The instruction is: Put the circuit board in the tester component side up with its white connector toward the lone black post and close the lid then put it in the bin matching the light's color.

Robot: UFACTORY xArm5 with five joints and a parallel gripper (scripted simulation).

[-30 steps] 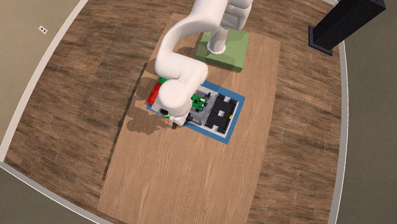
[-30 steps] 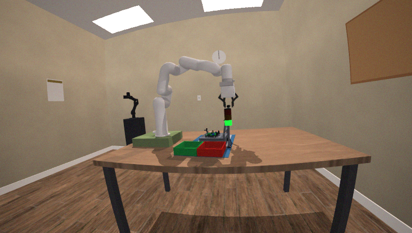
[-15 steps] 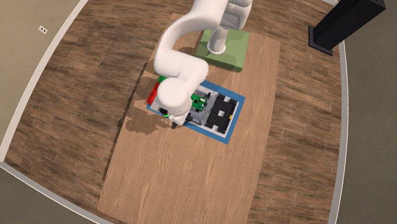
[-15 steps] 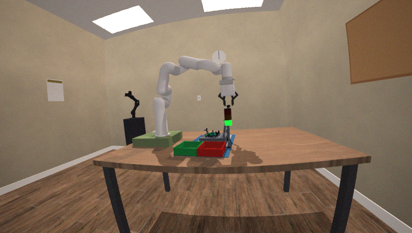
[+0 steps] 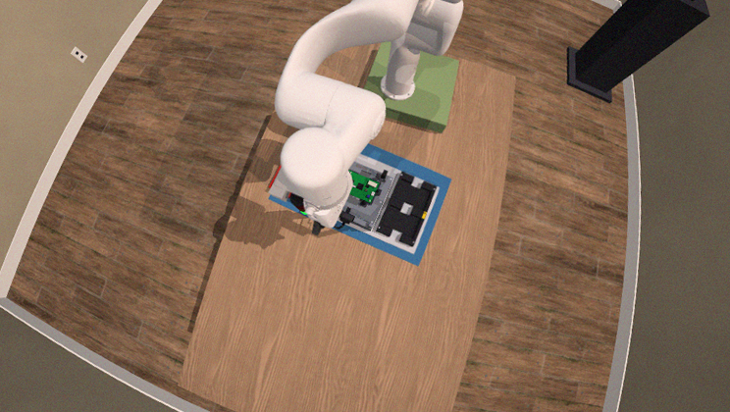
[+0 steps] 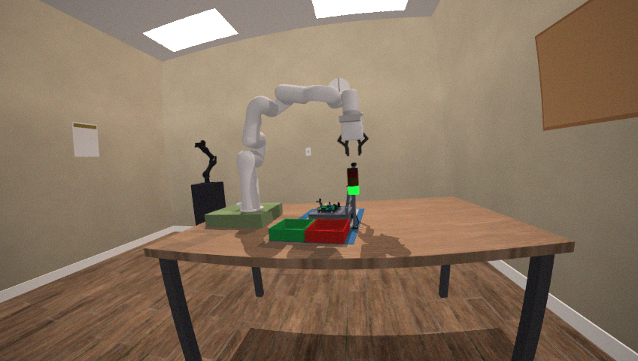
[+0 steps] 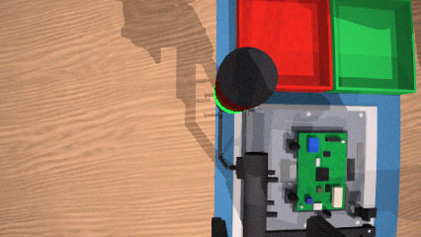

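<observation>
Now: the green circuit board 25 cm below my hand, 13 cm behind it and 2 cm to the left of it. Also, from my hand: clear lid (14 cm below, 2 cm behind); then red bin (31 cm below, 19 cm to the right, 11 cm behind); then green bin (31 cm below, 26 cm behind, 17 cm to the right).
</observation>
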